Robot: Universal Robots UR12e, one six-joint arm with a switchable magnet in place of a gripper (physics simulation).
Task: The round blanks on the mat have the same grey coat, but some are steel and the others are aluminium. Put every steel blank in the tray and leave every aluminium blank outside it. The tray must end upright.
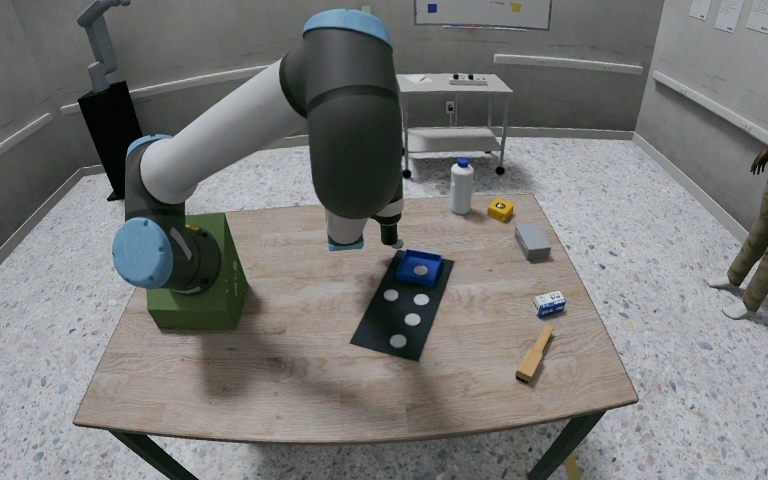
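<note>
The magnet gripper [390, 241] points down just behind and left of the tray and holds a grey round blank [398, 243] at its lower face, raised above the far left corner of the mat. The blue tray [401, 273] stands upright on the far end of the black mat [376, 325]. One grey blank [420, 270] lies inside the tray. Other blanks lie on the mat: one at the left [390, 294], one at the right [420, 299], one nearer the front [412, 319] and one near the front edge [398, 340]. Their coats look alike, so steel and aluminium cannot be told apart by sight.
A white bottle [461, 189], a yellow box [500, 210], a grey block [532, 243], a small blue-and-white box [549, 303] and a wooden-handled brush [534, 356] are on the table's right side. The green arm base [195, 311] is at the left. The arm's large elbow hangs behind the tray.
</note>
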